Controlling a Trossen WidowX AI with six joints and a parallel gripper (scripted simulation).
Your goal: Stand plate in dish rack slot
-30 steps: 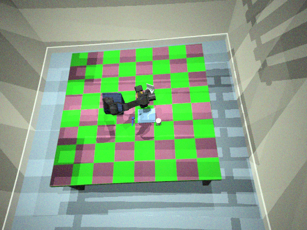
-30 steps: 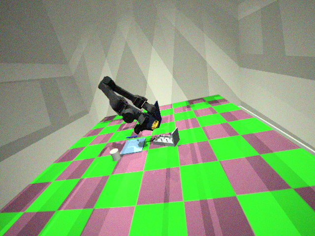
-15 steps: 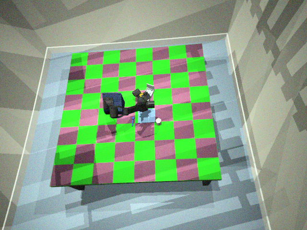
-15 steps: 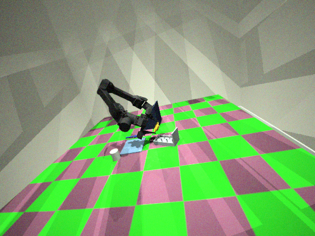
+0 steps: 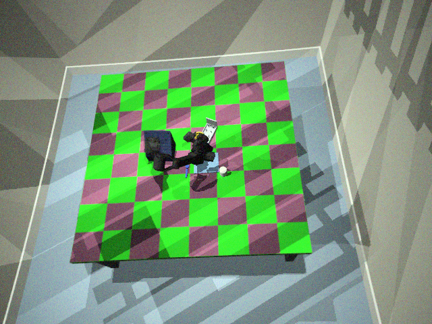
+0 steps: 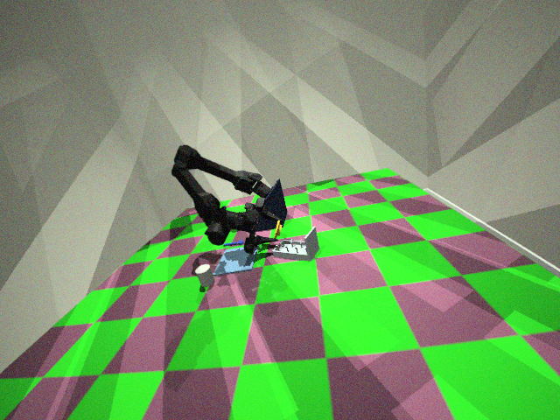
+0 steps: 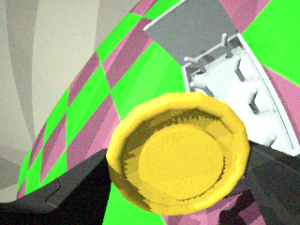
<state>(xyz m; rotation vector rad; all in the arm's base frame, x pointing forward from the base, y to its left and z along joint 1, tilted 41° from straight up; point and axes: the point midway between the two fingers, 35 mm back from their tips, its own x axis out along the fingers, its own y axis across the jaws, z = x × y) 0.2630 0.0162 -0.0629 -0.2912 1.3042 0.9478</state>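
Now: gripper tip 50 mm to the right of the grey dish rack, 40 mm short of it and 40 mm above it. The rest, counted from my gripper tip: light blue mat (160 mm to the right, 60 mm below, 50 mm ahead); yellow plate (10 mm to the right); blue spoon (210 mm to the right, 70 mm behind, 60 mm below).
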